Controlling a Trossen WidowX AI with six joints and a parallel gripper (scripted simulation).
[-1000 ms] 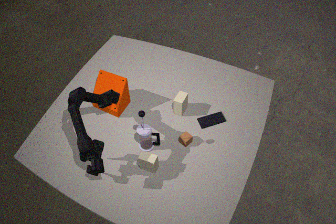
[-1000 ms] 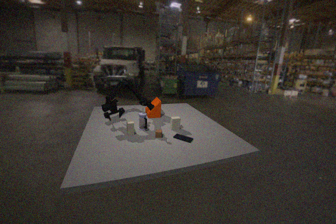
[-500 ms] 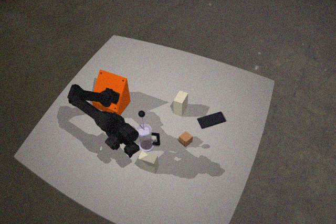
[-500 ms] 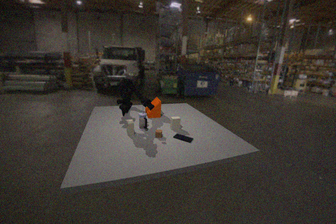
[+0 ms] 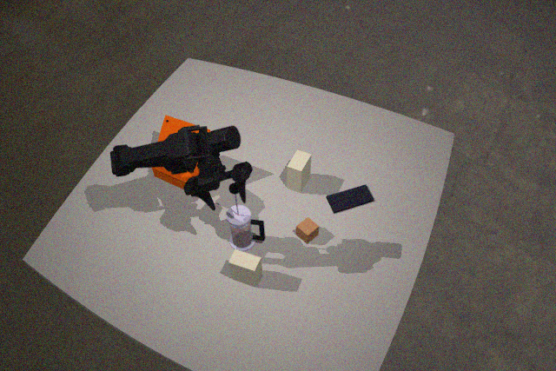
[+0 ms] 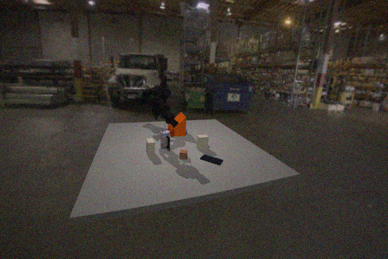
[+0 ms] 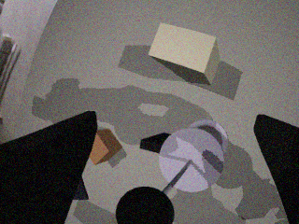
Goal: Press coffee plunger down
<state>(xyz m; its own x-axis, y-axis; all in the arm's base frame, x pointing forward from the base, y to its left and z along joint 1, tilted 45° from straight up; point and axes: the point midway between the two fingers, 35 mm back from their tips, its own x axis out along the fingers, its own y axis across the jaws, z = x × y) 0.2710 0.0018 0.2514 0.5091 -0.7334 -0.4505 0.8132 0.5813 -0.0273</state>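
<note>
Now: gripper tip 50 mm to the right of the coffee press and 120 mm above it. Round my gripper tip: flat black slab 230 mm ahead, 360 mm to the left, 240 mm below.
</note>
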